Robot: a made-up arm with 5 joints.
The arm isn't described. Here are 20 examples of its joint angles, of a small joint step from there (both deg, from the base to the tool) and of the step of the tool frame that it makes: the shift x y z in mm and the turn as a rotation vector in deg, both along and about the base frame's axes.
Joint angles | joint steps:
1: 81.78 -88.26 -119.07 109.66 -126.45 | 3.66 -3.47 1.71 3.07 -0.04
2: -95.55 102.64 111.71 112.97 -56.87 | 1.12 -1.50 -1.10 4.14 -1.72
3: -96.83 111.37 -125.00 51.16 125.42 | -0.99 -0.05 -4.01 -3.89 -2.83
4: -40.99 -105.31 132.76 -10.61 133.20 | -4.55 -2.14 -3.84 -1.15 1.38
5: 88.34 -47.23 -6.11 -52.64 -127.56 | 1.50 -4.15 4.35 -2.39 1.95
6: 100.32 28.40 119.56 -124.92 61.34 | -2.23 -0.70 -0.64 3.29 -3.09
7: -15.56 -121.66 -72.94 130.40 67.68 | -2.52 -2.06 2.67 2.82 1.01
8: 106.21 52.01 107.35 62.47 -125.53 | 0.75 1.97 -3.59 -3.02 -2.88
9: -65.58 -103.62 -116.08 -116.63 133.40 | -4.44 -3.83 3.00 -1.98 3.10
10: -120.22 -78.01 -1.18 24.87 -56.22 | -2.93 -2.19 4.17 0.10 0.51
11: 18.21 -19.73 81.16 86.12 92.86 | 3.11 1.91 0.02 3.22 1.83
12: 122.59 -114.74 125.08 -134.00 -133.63 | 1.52 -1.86 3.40 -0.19 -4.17
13: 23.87 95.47 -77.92 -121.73 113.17 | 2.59 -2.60 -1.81 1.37 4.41
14: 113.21 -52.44 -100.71 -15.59 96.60 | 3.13 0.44 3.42 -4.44 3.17
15: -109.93 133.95 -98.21 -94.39 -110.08 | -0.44 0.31 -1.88 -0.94 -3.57
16: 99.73 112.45 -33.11 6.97 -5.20 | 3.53 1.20 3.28 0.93 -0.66
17: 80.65 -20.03 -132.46 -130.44 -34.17 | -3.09 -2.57 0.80 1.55 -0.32
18: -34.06 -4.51 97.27 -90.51 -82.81 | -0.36 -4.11 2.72 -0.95 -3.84
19: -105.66 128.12 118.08 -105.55 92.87 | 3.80 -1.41 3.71 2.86 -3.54
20: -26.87 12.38 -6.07 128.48 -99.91 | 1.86 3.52 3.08 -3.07 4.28
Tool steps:
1: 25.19 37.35 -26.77 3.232 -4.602 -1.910
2: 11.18 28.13 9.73 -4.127 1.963 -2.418
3: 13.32 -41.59 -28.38 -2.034 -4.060 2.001
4: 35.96 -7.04 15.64 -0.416 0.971 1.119
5: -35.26 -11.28 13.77 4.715 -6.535 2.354
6: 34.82 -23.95 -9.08 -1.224 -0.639 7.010
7: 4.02 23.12 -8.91 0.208 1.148 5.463
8: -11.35 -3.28 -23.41 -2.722 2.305 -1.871
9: 97.10 4.02 -36.21 3.141 0.551 9.653
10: 0.29 -48.17 11.77 -2.116 1.142 6.726
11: 5.92 -24.15 -5.62 -3.253 -1.735 -0.689
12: 10.60 26.10 19.13 -1.022 1.364 -1.842
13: 13.16 13.37 10.97 -0.350 -0.988 -4.488
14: 20.28 -0.45 3.59 -1.819 -1.195 3.314
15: 13.01 -3.82 11.58 -4.155 -1.696 3.665
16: -52.63 34.08 22.56 -0.761 2.538 -6.655
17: -25.80 -0.41 20.00 1.579 -3.525 2.345
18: -29.01 7.55 17.93 3.792 1.364 -0.691
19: 47.27 -90.45 -28.00 -2.579 1.519 -5.785
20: -2.93 -17.37 -26.55 -0.752 0.028 0.945
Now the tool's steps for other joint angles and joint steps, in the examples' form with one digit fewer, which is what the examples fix.
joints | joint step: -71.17 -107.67 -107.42 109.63 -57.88 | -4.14 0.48 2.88 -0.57 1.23
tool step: 15.6 46.2 4.3 0.59 -1.25 5.65
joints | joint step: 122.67 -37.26 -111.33 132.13 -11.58 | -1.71 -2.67 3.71 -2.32 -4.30
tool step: -36.1 -44.3 -12.2 0.56 -5.71 8.49
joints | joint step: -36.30 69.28 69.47 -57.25 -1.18 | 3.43 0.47 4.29 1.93 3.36
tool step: -9.7 -65.5 -16.1 -4.42 1.38 -9.63
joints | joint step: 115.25 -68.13 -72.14 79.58 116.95 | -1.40 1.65 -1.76 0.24 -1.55
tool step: -2.6 0.1 13.2 0.87 1.79 1.13
